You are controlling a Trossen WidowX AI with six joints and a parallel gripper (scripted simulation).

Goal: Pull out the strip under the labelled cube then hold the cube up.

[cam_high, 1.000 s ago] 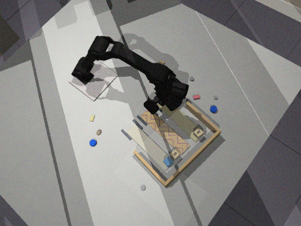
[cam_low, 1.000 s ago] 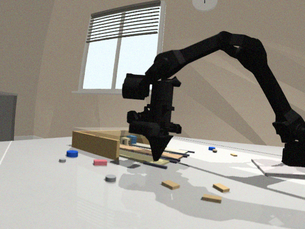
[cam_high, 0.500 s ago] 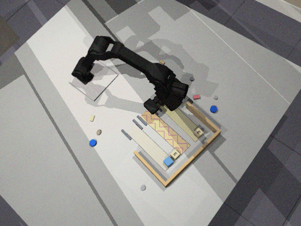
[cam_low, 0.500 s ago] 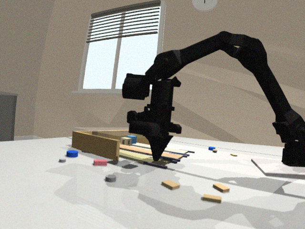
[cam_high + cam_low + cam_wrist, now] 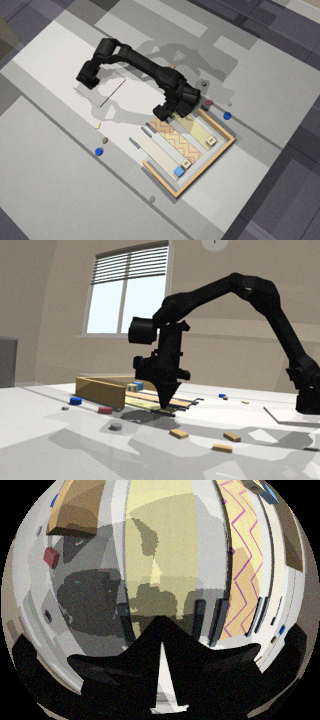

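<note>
My gripper tip is 11 cm to the right of the red block and 9 cm short of it.
</note>
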